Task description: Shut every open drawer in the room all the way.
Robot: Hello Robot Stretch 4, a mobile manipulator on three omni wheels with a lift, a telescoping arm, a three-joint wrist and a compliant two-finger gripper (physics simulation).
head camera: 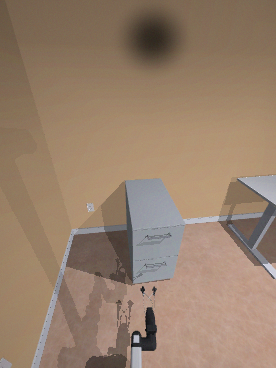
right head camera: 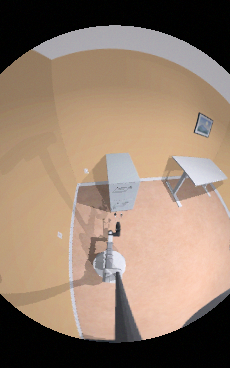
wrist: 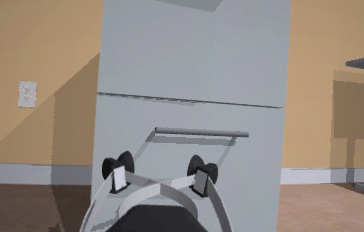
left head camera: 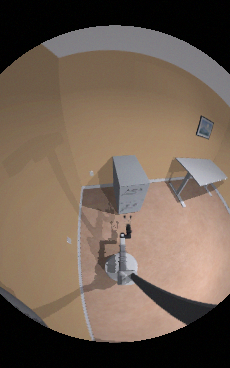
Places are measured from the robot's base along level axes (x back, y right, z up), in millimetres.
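Pixels of known places: gripper, between the fingertips: (head camera: 148,286) (right head camera: 117,212) (wrist: 161,166) (left head camera: 127,214).
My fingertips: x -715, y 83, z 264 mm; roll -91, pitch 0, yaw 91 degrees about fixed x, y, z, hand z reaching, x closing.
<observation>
Behind a point stands the place of what it marks.
A grey two-drawer cabinet (head camera: 155,205) {z 709, x -1116, y 139 mm} (left head camera: 130,170) {z 709, x -1133, y 115 mm} (right head camera: 121,167) {z 709, x -1150, y 115 mm} stands against the back wall. Its upper drawer (head camera: 172,248) {z 452, x -904, y 272 mm} (wrist: 200,55) {z 439, x -883, y 142 mm} and lower drawer (head camera: 169,273) {z 98, x -906, y 289 mm} (wrist: 250,165) {z 231, x -901, y 261 mm} both look flush with the body, with a thin seam between their fronts. Each has a bar handle; the lower handle (wrist: 200,132) {z 295, x -847, y 146 mm} shows just above the fingers in the wrist view. My gripper (head camera: 149,290) {z 264, x -715, y 83 mm} (left head camera: 127,217) {z 264, x -715, y 83 mm} (right head camera: 118,215) {z 264, x -715, y 83 mm} (wrist: 161,166) {z 264, x -715, y 83 mm} is open and empty, in front of the lower drawer's front. Whether its fingertips touch the front is hard to tell.
A grey desk (head camera: 265,187) {z 692, x -1449, y 1266 mm} (left head camera: 202,171) {z 692, x -1249, y 1602 mm} (right head camera: 197,170) {z 692, x -1246, y 1521 mm} stands to the right of the cabinet. The left wall runs along the left side, with a white baseboard (head camera: 56,282) {z 63, x -828, y -709 mm}. A wall outlet (head camera: 90,207) {z 374, x -1477, y -541 mm} (wrist: 27,94) {z 372, x -1478, y -540 mm} is left of the cabinet. A picture (left head camera: 205,127) {z 1470, x -1799, y 1789 mm} (right head camera: 203,125) {z 1456, x -1795, y 1766 mm} hangs above the desk.
</observation>
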